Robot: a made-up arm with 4 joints.
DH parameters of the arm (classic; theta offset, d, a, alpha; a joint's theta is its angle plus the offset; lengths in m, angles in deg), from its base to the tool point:
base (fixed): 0 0.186 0 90
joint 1: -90 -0.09 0.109 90
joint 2: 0 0.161 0.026 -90
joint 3: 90 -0.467 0.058 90
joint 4: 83.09 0 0.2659 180
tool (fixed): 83.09 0.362 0 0
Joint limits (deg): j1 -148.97..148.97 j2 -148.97..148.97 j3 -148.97..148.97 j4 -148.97..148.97
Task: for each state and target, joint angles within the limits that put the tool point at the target. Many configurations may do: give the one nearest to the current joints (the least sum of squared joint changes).
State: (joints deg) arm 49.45 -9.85 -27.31 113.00
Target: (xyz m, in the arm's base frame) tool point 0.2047 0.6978 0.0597
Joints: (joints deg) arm 49.87 45.08 -57.48 108.51
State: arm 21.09 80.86 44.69 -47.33
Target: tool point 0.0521 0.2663 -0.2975
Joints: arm 5.46 120.85 2.87 -21.67
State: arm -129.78 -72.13 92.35 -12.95
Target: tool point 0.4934 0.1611 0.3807
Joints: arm -148.97 -55.29 90.11 2.13
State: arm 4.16 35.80 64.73 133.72
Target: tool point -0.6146 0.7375 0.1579
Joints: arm -27.63 20.99 62.96 148.90
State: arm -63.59 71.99 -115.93 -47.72
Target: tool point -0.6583 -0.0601 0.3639
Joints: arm -96.41 49.12 -134.56 -51.83
